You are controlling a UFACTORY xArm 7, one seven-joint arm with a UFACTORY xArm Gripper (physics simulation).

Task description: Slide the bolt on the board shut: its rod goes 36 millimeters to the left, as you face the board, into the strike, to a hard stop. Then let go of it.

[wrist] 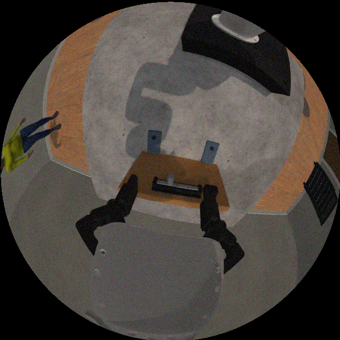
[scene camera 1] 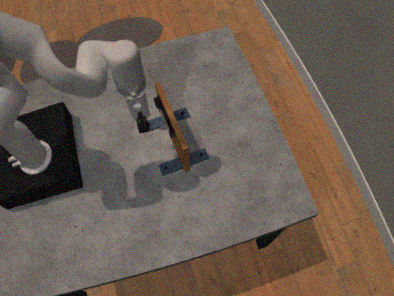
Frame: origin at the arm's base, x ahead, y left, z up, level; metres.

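Seen in the pictures: gripper, between the fingertips: (scene camera 1: 140, 117); arm's base, origin of its link: (scene camera 1: 35, 157).
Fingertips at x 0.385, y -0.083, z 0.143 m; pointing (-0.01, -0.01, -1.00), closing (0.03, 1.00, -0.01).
Note:
Pixels of each thing's top centre, then the offset from my fingertips to it. "spot": a spot on its surface instead. Level surfaces: height alone.
- wooden board, centre of its top: (scene camera 1: 170, 113) 0.093 m ahead, 0.016 m left, 0.057 m down
- black strike, a spot on its surface: (scene camera 1: 158, 102) spot: 0.073 m ahead, 0.085 m left, 0.081 m down
- grey table, height of its surface: 0.240 m down
The wooden board (scene camera 1: 173, 125) (wrist: 150, 166) stands upright on blue feet. In the wrist view, the bolt's black housing (wrist: 176, 193) lies along the board, with its silver rod (wrist: 185, 186) in it. The bolt's light handle (wrist: 171, 178) sticks out from the rod, left of the housing's middle in that view. The black strike (scene camera 1: 158, 102) is on the board near its far end in the scene view; in the wrist view the right finger seems to hide it. My gripper (scene camera 1: 142, 123) (wrist: 171, 191) is open and empty, on the bolt side of the board. In the wrist view its fingers appear on either side of the housing; contact is unclear.
Blue feet (scene camera 1: 169, 167) (wrist: 154, 142) (wrist: 210, 151) extend from under the board over the grey table (scene camera 1: 240, 175) (wrist: 115, 75). The arm's black base block (scene camera 1: 65, 145) (wrist: 240, 60) stands on the robot's side. A person figure (wrist: 17, 152) shows at the wrist view's left edge.

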